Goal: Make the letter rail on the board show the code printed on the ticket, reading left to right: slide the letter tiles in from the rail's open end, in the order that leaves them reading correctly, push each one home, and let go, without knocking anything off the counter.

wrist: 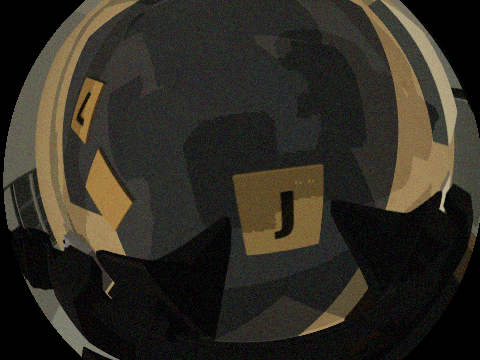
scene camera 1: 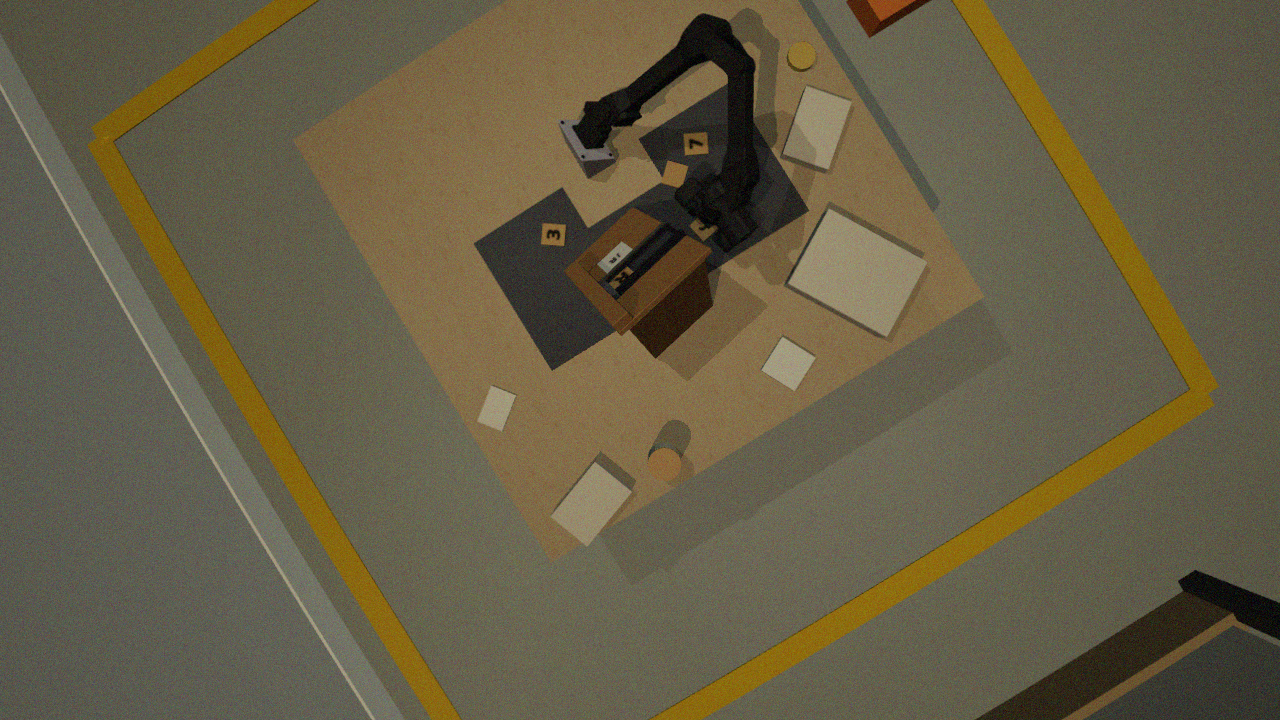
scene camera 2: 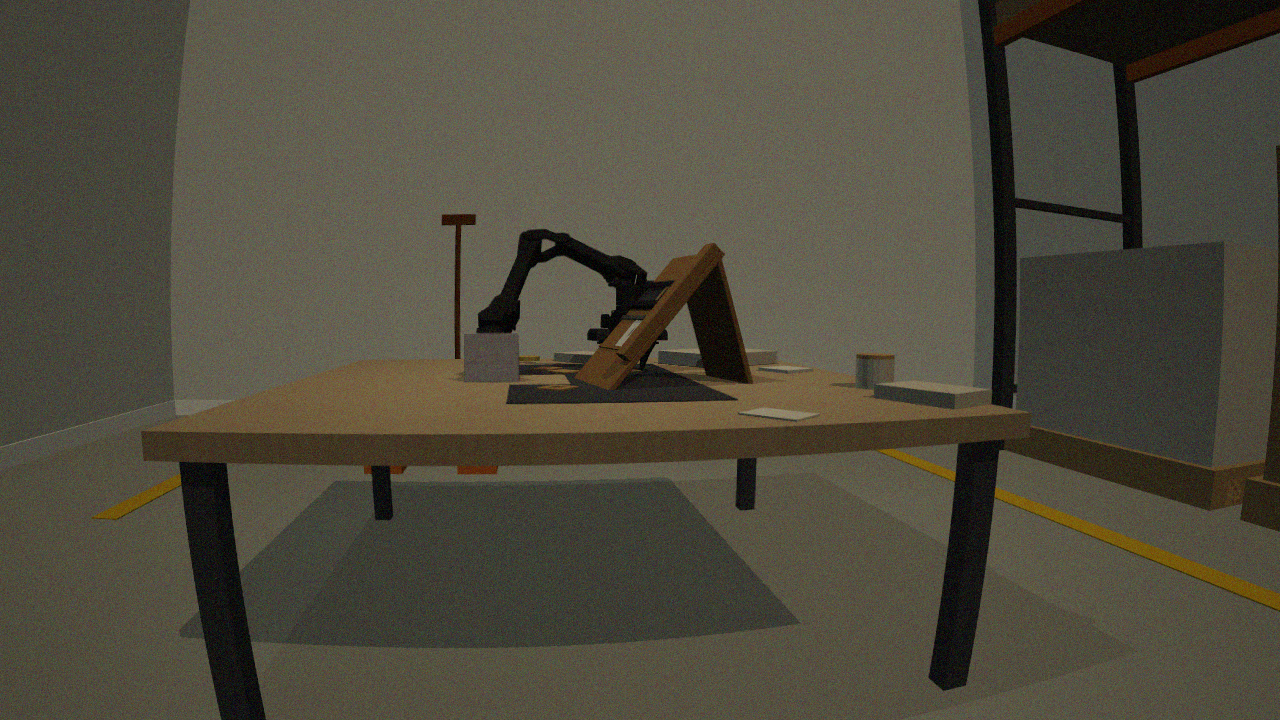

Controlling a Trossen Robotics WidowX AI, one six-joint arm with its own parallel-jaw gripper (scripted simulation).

Scene:
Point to a slanted wooden board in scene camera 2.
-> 700,280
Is my gripper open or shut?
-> Open.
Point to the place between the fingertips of my gripper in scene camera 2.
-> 627,370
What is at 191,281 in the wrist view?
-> My gripper.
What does my gripper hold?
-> Nothing.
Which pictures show my gripper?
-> The wrist view, scene camera 1 and scene camera 2: all of them.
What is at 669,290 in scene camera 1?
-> A slanted wooden board.

